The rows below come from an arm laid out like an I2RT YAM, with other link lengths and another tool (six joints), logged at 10 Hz.
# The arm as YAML. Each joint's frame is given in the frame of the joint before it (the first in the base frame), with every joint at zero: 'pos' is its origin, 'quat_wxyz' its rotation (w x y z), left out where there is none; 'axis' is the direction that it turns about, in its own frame. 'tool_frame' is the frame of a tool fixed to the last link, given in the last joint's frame.
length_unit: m
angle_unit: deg
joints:
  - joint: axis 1
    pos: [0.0, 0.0, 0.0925]
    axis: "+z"
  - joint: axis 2
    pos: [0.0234, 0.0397, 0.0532]
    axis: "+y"
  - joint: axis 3
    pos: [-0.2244, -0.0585, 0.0]
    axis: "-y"
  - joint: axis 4
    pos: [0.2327, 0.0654, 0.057]
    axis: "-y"
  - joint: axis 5
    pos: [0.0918, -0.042, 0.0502]
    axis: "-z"
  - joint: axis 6
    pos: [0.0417, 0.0, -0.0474]
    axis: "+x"
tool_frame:
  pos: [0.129, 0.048, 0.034]
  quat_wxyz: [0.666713, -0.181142, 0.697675, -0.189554]
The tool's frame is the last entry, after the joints.
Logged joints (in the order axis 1, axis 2, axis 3, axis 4, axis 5, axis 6), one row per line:
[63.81, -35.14, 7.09, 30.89, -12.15, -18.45]
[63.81, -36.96, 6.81, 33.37, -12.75, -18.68]
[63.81, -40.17, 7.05, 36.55, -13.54, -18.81]
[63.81, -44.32, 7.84, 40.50, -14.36, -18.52]
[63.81, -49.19, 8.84, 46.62, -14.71, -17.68]
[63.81, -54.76, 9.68, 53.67, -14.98, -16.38]
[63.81, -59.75, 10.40, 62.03, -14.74, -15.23]
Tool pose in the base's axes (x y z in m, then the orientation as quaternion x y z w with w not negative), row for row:
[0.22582, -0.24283, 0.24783, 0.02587, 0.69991, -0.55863, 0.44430]
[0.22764, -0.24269, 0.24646, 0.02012, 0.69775, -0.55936, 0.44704]
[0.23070, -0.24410, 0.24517, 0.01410, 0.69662, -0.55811, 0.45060]
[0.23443, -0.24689, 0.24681, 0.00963, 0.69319, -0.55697, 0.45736]
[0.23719, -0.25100, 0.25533, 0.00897, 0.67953, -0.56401, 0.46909]
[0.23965, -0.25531, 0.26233, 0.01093, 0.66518, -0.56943, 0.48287]
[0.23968, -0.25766, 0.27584, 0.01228, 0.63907, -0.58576, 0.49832]
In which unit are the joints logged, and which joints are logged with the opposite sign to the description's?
The joints are logged in degrees. Opposite sign: axis 1, axis 2.
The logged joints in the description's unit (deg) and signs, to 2 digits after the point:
[-63.81, 35.14, 7.09, 30.89, -12.15, -18.45]
[-63.81, 36.96, 6.81, 33.37, -12.75, -18.68]
[-63.81, 40.17, 7.05, 36.55, -13.54, -18.81]
[-63.81, 44.32, 7.84, 40.50, -14.36, -18.52]
[-63.81, 49.19, 8.84, 46.62, -14.71, -17.68]
[-63.81, 54.76, 9.68, 53.67, -14.98, -16.38]
[-63.81, 59.75, 10.40, 62.03, -14.74, -15.23]

